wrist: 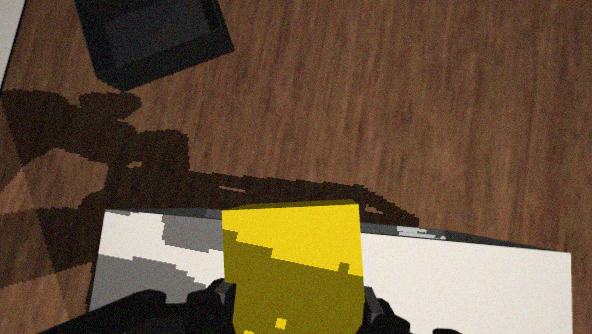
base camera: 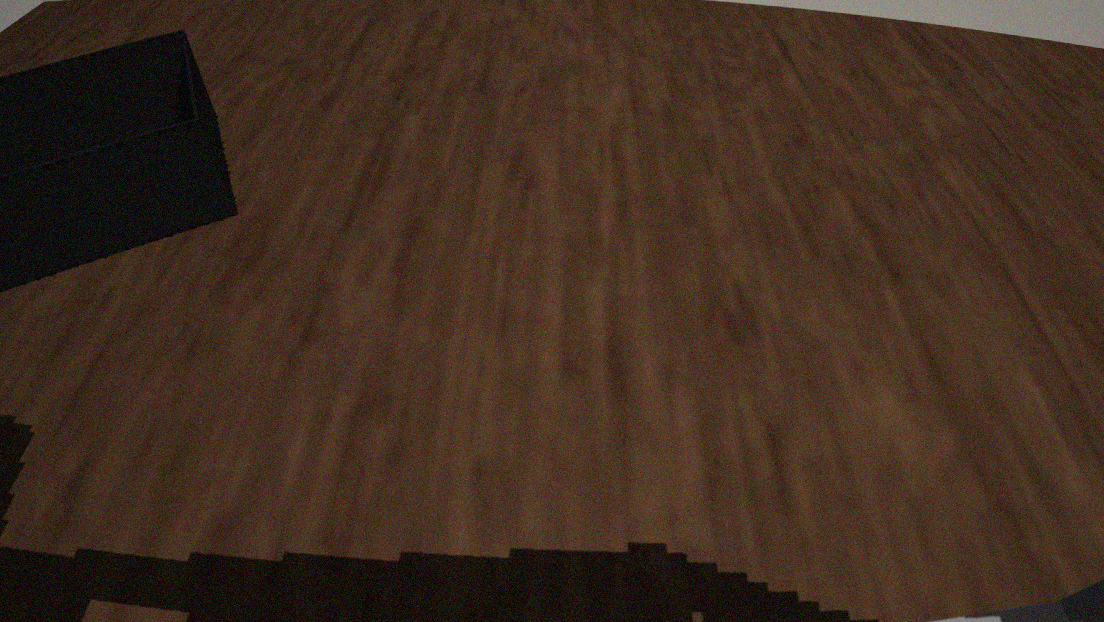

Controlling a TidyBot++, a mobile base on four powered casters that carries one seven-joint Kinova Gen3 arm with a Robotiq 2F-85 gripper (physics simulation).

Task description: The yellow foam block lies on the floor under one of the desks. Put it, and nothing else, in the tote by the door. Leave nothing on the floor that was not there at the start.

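Frame: origin at the arm's base, x up, y right, z ahead, level; millimetres.
Seen in the pictures: gripper, fingertip midpoint: [wrist: 299, 297].
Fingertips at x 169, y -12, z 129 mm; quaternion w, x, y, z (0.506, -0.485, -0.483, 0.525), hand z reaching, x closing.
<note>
A point is followed by its place in that frame.
The yellow foam block [wrist: 295, 250] @(x 197, y -15, z 156 mm) is between the two black fingertips of my gripper [wrist: 299, 297] @(x 169, y -12, z 129 mm) in the wrist view, at the bottom middle, above the white top of my base. My gripper is shut on it. The black open tote [base camera: 100, 200] @(x -342, y -335, z 500 mm) [wrist: 160, 40] @(x -394, y -439, z 556 mm) stands on the floor, at the upper left of both views, and is cut off by the frame edge in each. The block is apart from the tote, nearer my base. The gripper does not show in the base camera view.
The white top of my base [wrist: 465, 280] @(x -14, y 149, z 113 mm) fills the bottom of the wrist view. Brown wooden floor [base camera: 579, 309] @(x -397, y 55, z 416 mm) [wrist: 400, 100] @(x -397, y 163, z 437 mm) stretches ahead and to the right of the tote. A pale wall [base camera: 1004, 19] @(x -374, y 801, z 996 mm) runs along the top right of the base camera view. Dark shadows lie on the floor near my base.
</note>
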